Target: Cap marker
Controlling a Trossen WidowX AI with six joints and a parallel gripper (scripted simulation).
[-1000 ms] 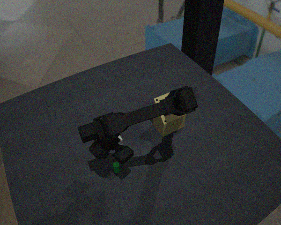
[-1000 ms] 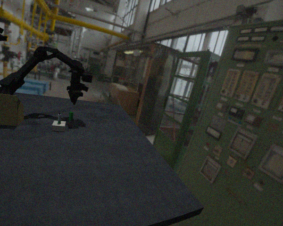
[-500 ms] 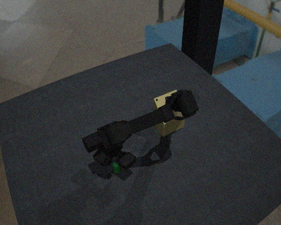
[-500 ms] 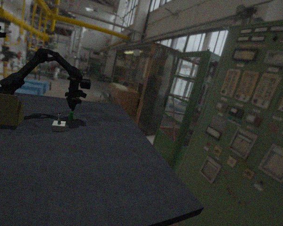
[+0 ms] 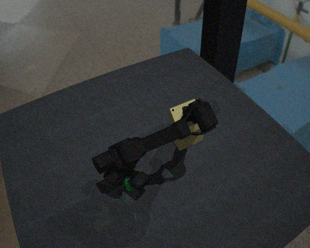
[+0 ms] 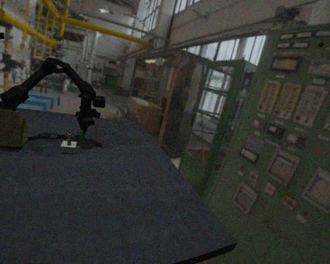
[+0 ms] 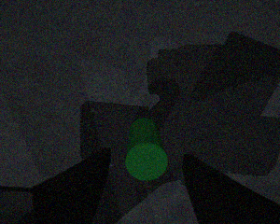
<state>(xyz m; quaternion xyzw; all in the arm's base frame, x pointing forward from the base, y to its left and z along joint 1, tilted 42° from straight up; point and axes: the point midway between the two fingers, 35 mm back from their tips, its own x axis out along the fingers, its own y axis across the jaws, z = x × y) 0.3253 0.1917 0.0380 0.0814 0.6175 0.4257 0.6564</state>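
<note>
Right now the green cap is 20 mm below my gripper tip. Also, from my gripper tip: white holder block (40 mm behind, 160 mm to the right, 30 mm below).
</note>
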